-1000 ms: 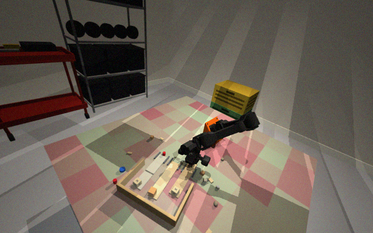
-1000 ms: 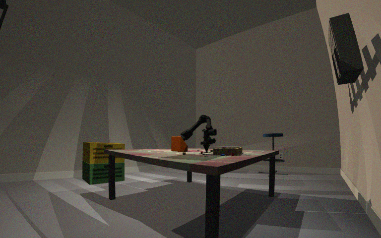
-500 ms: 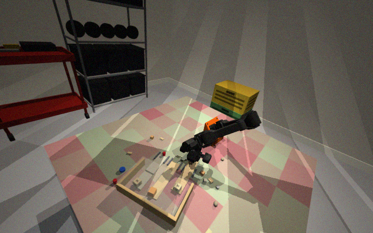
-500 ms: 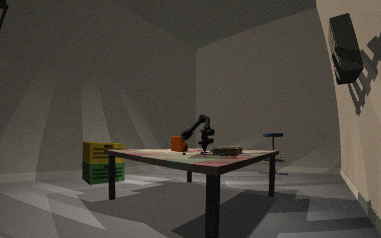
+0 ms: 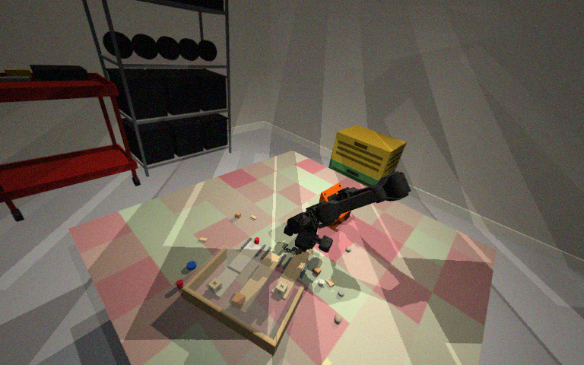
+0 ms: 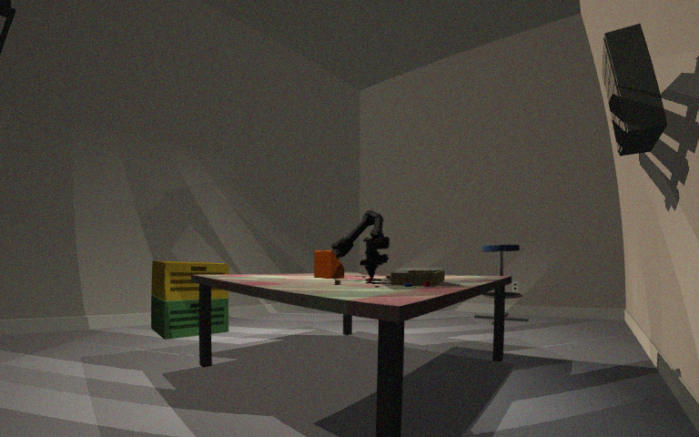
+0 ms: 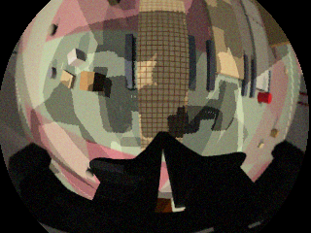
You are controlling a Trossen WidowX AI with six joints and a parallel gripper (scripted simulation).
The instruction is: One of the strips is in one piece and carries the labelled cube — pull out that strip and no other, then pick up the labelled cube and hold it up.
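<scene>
Right now the grid strip is 9 cm ahead of my gripper tip and 3 cm to the left of it. From my gripper tip the other things lie so: blue disc: 37 cm ahead, 20 cm to the right.
</scene>
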